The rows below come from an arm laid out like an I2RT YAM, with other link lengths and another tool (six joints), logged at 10 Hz.
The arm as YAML. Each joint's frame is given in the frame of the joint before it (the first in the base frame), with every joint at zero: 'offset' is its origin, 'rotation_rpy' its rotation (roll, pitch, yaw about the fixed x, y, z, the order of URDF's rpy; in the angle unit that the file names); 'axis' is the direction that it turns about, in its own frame. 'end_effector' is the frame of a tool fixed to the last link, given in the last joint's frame.
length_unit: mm
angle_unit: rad
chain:
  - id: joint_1
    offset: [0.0, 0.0, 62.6]
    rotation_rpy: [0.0, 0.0, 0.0]
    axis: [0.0, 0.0, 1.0]
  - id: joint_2
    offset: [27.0, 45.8, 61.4]
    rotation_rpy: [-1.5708, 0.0, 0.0]
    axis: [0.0, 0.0, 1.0]
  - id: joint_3
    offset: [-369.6, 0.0, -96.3]
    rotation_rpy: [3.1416, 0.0, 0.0]
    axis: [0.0, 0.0, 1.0]
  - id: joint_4
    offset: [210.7, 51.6, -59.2]
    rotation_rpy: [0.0, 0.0, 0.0]
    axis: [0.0, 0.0, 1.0]
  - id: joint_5
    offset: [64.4, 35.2, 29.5]
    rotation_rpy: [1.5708, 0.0, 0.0]
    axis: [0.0, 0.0, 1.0]
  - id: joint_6
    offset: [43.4, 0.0, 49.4]
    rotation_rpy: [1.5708, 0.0, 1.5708]
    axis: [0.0, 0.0, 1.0]
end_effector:
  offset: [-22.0, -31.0, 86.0]
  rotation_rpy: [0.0, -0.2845, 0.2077]
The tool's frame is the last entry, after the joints.
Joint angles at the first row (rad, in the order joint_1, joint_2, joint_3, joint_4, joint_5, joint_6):
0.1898 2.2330 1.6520 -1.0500 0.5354 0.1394
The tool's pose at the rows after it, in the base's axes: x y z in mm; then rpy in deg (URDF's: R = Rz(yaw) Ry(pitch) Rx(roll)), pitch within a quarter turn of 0, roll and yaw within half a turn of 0:
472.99, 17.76, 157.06, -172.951, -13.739, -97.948
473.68, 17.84, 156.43, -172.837, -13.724, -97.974
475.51, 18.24, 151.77, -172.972, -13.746, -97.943
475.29, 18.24, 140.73, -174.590, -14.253, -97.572
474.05, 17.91, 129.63, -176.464, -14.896, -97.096
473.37, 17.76, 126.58, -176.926, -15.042, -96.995
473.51, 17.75, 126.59, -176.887, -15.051, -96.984
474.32, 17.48, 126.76, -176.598, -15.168, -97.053
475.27, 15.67, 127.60, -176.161, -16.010, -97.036
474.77, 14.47, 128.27, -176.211, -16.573, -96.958
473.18, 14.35, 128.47, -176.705, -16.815, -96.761
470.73, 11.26, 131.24, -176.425, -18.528, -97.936
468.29, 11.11, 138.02, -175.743, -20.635, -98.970
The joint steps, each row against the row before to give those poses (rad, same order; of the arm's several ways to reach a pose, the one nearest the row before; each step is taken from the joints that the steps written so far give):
0.0000 0.0011 0.0000 0.0038 0.0000 0.0000
0.0000 0.0016 0.0000 0.0034 0.0004 0.0000
0.0000 0.0106 0.0000 0.0084 -0.0004 0.0000
0.0000 0.0248 0.0000 -0.0042 -0.0004 0.0004
0.0000 0.0252 0.0000 -0.0084 0.0008 0.0000
0.0000 0.0057 -0.0027 0.0001 0.0000 0.0004
0.0000 0.0000 0.0000 0.0007 0.0004 -0.0004
0.0000 0.0000 0.0000 0.0038 0.0034 0.0004
0.0000 0.0000 0.0000 0.0027 0.0164 -0.0004
0.0000 -0.0004 0.0000 -0.0042 0.0092 0.0000
0.0008 0.0000 0.0004 -0.0095 0.0015 0.0000
0.0030 -0.0007 0.0015 -0.0245 0.0263 0.0313
0.0115 -0.0046 0.0091 -0.0377 0.0336 0.0385

